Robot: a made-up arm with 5 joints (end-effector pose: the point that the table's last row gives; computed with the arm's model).
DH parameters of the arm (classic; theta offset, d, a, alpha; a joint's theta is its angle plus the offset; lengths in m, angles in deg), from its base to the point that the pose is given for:
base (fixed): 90 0.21 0.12 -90
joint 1: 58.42 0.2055 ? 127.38
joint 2: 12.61 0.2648 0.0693 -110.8
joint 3: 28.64 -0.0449 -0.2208 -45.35
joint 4: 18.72 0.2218 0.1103 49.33
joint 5: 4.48 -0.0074 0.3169 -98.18
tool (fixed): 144.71 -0.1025 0 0
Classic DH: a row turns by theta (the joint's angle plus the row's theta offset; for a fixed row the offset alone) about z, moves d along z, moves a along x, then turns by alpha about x.
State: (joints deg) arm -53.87 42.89 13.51 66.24 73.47
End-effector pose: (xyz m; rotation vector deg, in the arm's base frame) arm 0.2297 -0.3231 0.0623 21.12 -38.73 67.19
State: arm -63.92 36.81 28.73 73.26 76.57
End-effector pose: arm 0.2703 -0.4466 0.1811 0.88 -48.47 63.24
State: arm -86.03 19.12 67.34 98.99 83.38
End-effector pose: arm 0.0748 -0.6691 0.5445 -58.93 -62.12 40.05
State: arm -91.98 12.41 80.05 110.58 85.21
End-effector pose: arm -0.0494 -0.6509 0.6642 -81.36 -63.85 31.26
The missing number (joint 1, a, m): -0.1036
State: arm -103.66 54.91 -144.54 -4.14 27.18
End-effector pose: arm -0.1258 -0.4125 0.5388 -50.95 -39.44 83.83
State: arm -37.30 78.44 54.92 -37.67 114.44
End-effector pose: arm 0.2774 -0.1419 0.2688 25.09 38.56 133.46
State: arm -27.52 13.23 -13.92 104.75 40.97
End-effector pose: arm 0.0581 -0.4627 0.3080 -17.26 -46.39 52.74
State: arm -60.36 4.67 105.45 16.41 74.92
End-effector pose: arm 0.0970 -0.2944 0.8035 -46.11 10.57 76.25
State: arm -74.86 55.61 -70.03 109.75 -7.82
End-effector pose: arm -0.1885 0.4416 0.0680 128.91 -73.29 -9.71
